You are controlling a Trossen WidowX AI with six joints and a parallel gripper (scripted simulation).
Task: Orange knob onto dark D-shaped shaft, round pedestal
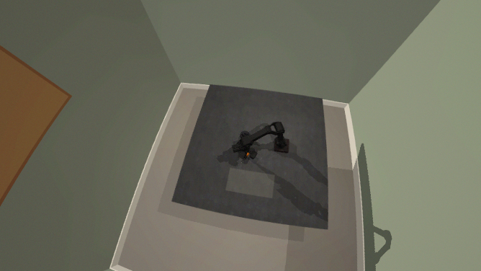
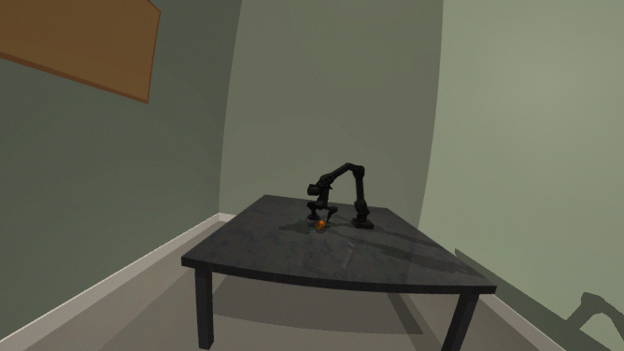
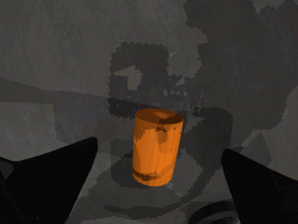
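Right now my gripper tip is 10 mm past the orange knob, 20 mm to the left of it and 30 mm above it. From my gripper tip the other things lie so: dark pedestal: 50 mm ahead, 190 mm to the right, 20 mm below.
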